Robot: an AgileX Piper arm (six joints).
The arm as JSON. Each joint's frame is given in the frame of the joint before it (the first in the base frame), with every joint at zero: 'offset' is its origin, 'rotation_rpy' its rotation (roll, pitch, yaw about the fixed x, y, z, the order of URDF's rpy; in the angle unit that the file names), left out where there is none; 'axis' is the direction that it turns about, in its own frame. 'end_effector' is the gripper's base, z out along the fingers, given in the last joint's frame.
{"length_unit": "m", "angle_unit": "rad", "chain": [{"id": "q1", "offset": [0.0, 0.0, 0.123], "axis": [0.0, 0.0, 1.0]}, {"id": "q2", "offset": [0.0, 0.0, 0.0], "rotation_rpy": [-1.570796, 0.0, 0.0], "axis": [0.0, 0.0, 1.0]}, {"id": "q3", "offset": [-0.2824, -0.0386, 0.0], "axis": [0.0, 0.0, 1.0]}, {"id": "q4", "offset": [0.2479, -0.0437, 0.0], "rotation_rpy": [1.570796, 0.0, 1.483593], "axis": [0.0, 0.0, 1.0]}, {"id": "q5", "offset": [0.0, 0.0, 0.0], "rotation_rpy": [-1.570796, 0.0, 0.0], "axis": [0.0, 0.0, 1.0]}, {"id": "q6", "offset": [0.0, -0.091, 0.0], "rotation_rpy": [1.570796, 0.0, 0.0], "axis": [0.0, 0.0, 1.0]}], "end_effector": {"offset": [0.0, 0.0, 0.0]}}
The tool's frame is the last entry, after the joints.
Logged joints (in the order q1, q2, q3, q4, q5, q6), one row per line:
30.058, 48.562, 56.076, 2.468, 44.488, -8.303
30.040, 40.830, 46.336, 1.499, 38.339, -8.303
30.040, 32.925, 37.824, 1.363, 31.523, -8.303
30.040, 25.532, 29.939, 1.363, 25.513, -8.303
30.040, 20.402, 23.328, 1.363, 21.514, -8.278
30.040, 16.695, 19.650, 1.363, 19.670, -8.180
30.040, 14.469, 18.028, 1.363, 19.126, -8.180
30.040, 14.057, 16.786, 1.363, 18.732, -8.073
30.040, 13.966, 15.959, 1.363, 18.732, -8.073
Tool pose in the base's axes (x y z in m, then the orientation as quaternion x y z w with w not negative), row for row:
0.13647, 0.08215, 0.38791, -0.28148, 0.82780, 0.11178, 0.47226
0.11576, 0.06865, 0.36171, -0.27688, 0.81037, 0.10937, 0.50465
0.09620, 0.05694, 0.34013, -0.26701, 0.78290, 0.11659, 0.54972
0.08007, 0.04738, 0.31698, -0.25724, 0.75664, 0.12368, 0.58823
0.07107, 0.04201, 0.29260, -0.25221, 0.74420, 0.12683, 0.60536
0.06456, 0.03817, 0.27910, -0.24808, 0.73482, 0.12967, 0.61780
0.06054, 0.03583, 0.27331, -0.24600, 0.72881, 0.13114, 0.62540
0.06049, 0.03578, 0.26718, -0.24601, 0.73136, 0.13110, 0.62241
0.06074, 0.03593, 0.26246, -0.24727, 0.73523, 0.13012, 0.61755
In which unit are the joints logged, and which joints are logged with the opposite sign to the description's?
The joints are logged in degrees. Opposite sign: q3.
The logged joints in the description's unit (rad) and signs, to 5 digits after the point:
0.52461, 0.84757, -0.97871, 0.04307, 0.77646, -0.14491
0.52430, 0.71262, -0.80872, 0.02616, 0.66914, -0.14491
0.52430, 0.57465, -0.66015, 0.02379, 0.55018, -0.14491
0.52430, 0.44562, -0.52253, 0.02379, 0.44529, -0.14491
0.52430, 0.35608, -0.40715, 0.02379, 0.37549, -0.14448
0.52430, 0.29138, -0.34296, 0.02379, 0.34331, -0.14277
0.52430, 0.25253, -0.31465, 0.02379, 0.33381, -0.14277
0.52430, 0.24534, -0.29297, 0.02379, 0.32694, -0.14090
0.52430, 0.24375, -0.27854, 0.02379, 0.32694, -0.14090

